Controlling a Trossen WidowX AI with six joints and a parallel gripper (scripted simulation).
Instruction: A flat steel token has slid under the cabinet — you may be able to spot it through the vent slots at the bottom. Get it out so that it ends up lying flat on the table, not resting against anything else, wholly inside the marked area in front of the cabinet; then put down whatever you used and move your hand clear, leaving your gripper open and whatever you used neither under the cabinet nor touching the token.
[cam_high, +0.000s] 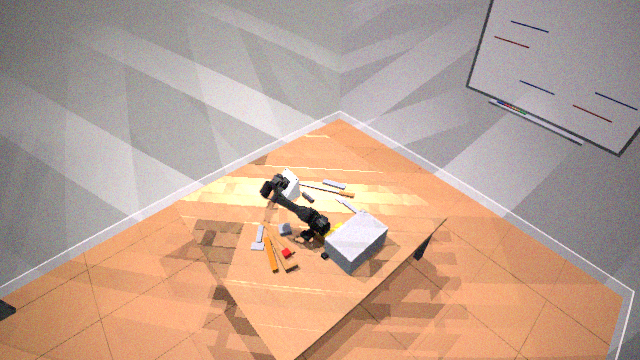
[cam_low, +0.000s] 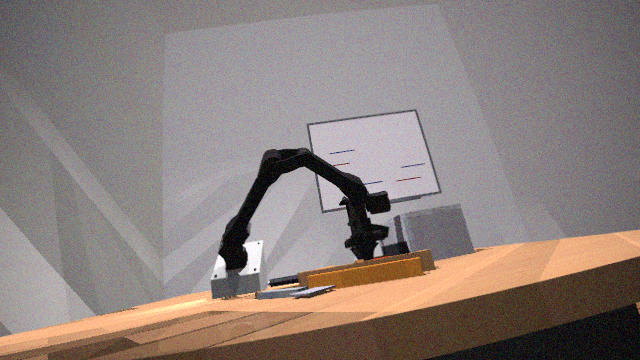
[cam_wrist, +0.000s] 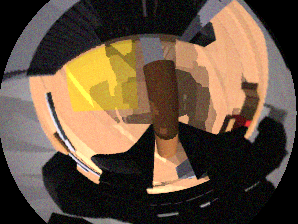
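Right now my gripper tip is 14 cm past the grey block, 12 cm to the left of it and 1 cm below it. The rest, counted from my gripper tip: orange bar: 27 cm to the right, 5 cm behind, 1 cm above; then thin wooden stick: 18 cm to the right, 13 cm behind; then red block: 20 cm to the right, 1 cm above.
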